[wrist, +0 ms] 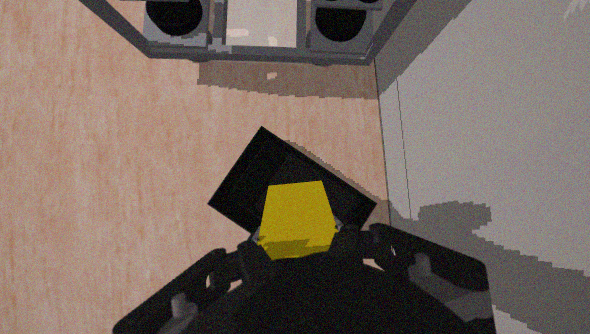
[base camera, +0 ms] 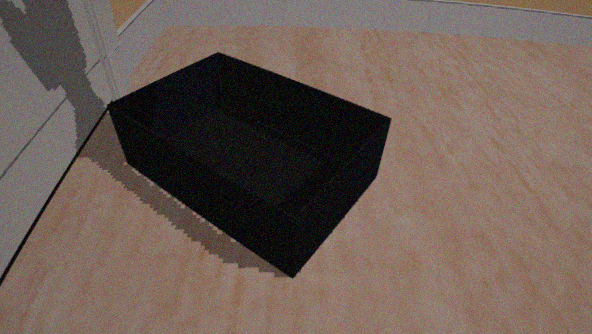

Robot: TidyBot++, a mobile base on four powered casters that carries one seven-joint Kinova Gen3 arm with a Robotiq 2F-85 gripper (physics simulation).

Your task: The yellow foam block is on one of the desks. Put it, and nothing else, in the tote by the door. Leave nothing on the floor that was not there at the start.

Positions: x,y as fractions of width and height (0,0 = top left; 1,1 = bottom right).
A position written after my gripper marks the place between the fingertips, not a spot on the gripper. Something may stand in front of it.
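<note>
My gripper (wrist: 0.51,0.69), in sight. Yellow foam block (wrist: 0.50,0.66), out of frame in the base camera view. Black tote (base camera: 0.47,0.49), also (wrist: 0.45,0.48).
</note>
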